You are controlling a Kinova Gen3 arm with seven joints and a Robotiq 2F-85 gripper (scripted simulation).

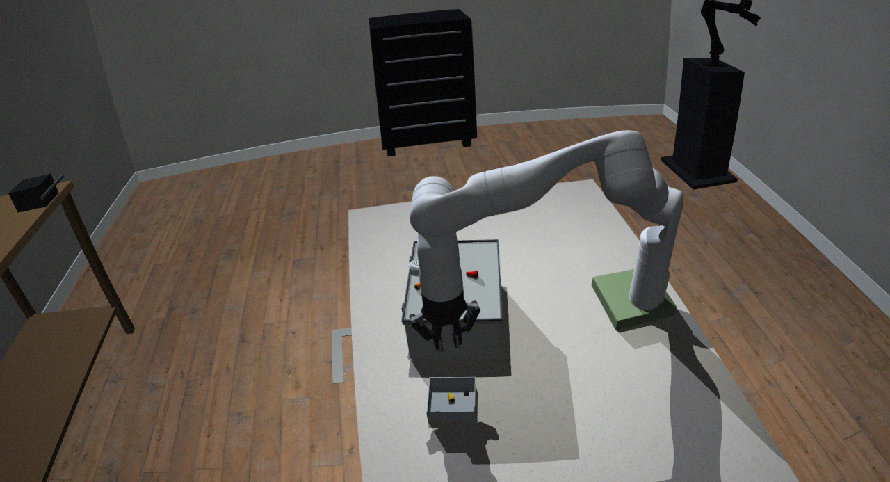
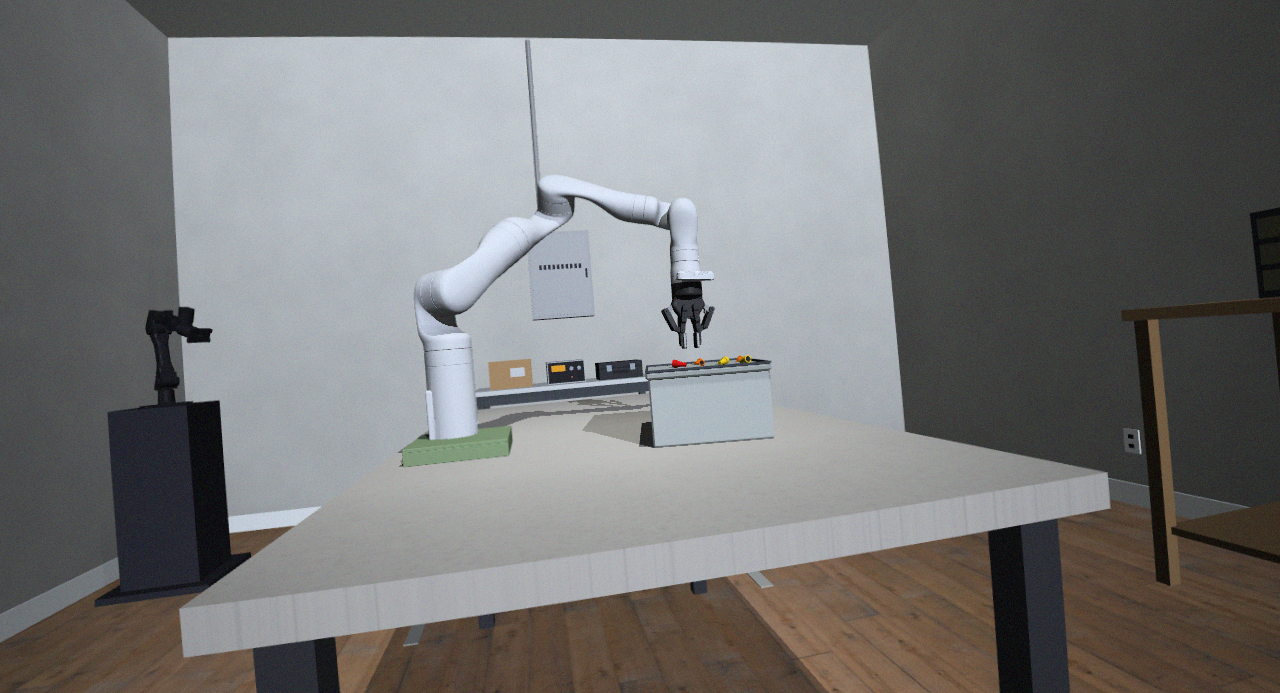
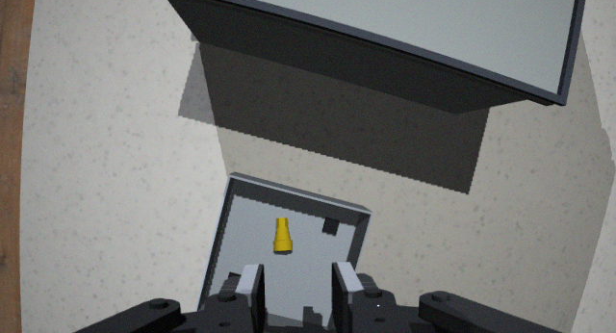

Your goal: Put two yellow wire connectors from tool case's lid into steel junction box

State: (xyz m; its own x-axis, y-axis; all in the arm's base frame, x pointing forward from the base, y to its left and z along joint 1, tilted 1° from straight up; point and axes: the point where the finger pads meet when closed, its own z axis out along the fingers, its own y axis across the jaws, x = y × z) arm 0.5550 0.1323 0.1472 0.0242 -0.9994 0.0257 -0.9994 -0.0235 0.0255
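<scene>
Right now the tool case is 250 mm to the right of my hand, 90 mm below it and 60 mm behind it. Round my hand: red connector 250 mm to the right, 110 mm behind, 50 mm below.
</scene>
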